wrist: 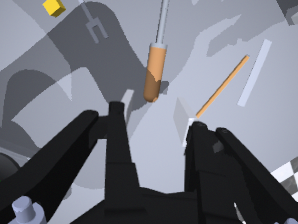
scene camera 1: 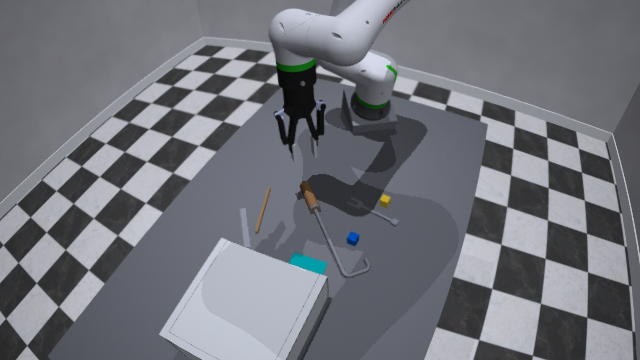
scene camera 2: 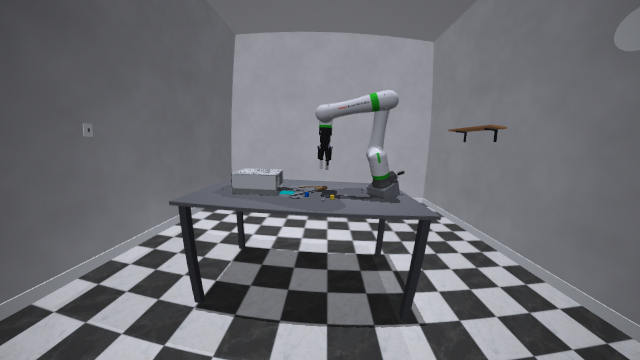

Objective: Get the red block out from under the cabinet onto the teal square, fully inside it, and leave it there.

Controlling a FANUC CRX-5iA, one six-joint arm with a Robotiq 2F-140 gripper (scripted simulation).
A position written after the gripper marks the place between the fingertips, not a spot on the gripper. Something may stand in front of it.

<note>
In view: the gripper (scene camera 1: 304, 157).
The gripper also shows in the wrist view (wrist: 154, 104).
</note>
